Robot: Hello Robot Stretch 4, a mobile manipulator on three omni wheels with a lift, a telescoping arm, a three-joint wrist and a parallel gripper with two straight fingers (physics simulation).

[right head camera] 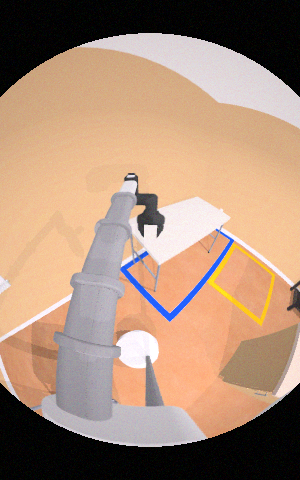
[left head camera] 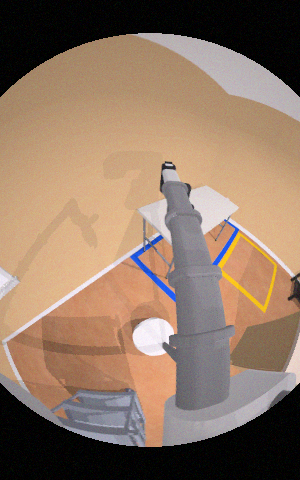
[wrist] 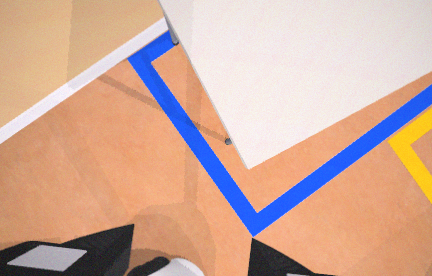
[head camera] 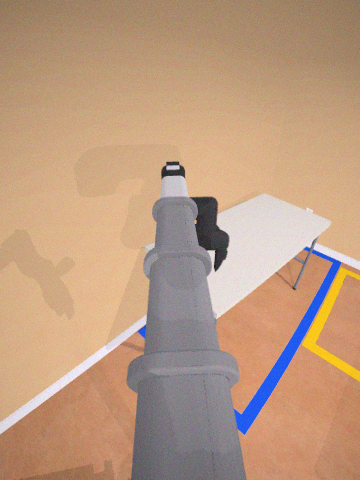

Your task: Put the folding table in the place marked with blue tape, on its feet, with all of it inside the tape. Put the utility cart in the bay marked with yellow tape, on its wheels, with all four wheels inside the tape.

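Seen in the pictures: gripper, fingertip midpoint: (right head camera: 149,236) (wrist: 190,252); robot's base, link origin: (right head camera: 137,348) (left head camera: 152,335).
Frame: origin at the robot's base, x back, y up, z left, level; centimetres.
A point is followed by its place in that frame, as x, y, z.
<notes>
The white folding table (head camera: 250,240) @(-116.8, 71.5, -46.4) (left head camera: 210,202) @(-135.5, 71.5, -69.2) (right head camera: 182,220) @(-119.0, 71.6, -44.2) (wrist: 310,75) @(-83.3, 71.5, -25.4) stands upright on its legs at the blue tape (head camera: 242,422) @(-38.2, -2.7, -34.6) (left head camera: 152,276) @(-73.9, -2.7, -0.1) (right head camera: 170,316) @(-38.0, -2.7, -36.2) (wrist: 254,225) @(-36.9, -2.7, -34.4). Its near feet and front corner show inside the tape; its far left foot is close to the tape's inner edge, and its rear edge against the tape is hidden. My gripper (right head camera: 150,235) @(-61.8, 101.9, -8.7) (wrist: 190,252) @(-61.8, 101.9, -8.7) is open and empty, pointing down, raised above the tabletop's level near its left end. The grey-blue utility cart (left head camera: 100,410) @(78.9, 44.1, 43.1) is at the lower left in the left head view, away from the yellow tape (head camera: 310,342) @(-83.6, -2.7, -98.7) (left head camera: 243,290) @(-42.7, -2.7, -134.0) (right head camera: 236,302) @(-44.4, -2.8, -132.5) (wrist: 400,141) @(-83.1, -2.7, -97.2).
A white skirting (head camera: 65,377) @(-64.8, 5.6, 75.0) runs along the wall behind the table. A white round disc (left head camera: 151,337) @(0.9, 18.7, 2.0) (right head camera: 135,350) @(1.5, 18.7, 1.1) is on the floor side near my arm. A brown panel (left head camera: 267,345) @(32.8, 53.4, -103.9) (right head camera: 260,357) @(29.6, 50.1, -107.4) is at the right. A dark object (left head camera: 296,292) @(-3.8, 21.5, -252.0) (right head camera: 297,299) @(-6.1, 12.5, -278.4) shows at the right edge.
</notes>
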